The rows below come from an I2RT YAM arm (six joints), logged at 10 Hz.
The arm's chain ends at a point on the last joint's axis. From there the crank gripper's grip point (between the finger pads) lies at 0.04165 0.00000 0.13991 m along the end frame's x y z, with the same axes.
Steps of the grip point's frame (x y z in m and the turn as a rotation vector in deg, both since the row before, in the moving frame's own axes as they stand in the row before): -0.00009, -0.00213, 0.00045, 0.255, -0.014, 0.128; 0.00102, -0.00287, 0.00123, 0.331, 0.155, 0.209; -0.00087, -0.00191, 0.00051, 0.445, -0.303, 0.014; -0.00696, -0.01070, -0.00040, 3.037, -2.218, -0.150; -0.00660, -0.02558, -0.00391, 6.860, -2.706, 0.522; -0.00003, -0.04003, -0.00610, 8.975, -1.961, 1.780; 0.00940, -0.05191, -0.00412, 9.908, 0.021, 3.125; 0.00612, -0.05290, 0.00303, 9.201, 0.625, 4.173; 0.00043, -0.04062, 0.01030, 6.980, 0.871, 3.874; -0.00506, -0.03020, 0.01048, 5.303, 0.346, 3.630; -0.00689, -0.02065, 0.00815, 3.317, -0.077, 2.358
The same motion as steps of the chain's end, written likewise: -0.00006, -0.00160, 0.00044, 0.255, -0.014, 0.128; 0.00064, -0.00221, 0.00135, 0.331, 0.155, 0.209; -0.00013, -0.00083, 0.00030, 0.445, -0.303, 0.014; -0.00151, -0.00314, -0.00171, 3.037, -2.218, -0.150; -0.00004, -0.00911, -0.00474, 6.860, -2.706, 0.522; 0.00444, -0.01931, -0.00583, 8.975, -1.961, 1.780; 0.00875, -0.03011, -0.00221, 9.908, 0.021, 3.125; 0.00390, -0.03366, 0.00505, 9.201, 0.625, 4.173; -0.00217, -0.02655, 0.01181, 6.980, 0.871, 3.874; -0.00623, -0.01995, 0.01121, 5.303, 0.346, 3.630; -0.00683, -0.01426, 0.00828, 3.317, -0.077, 2.358
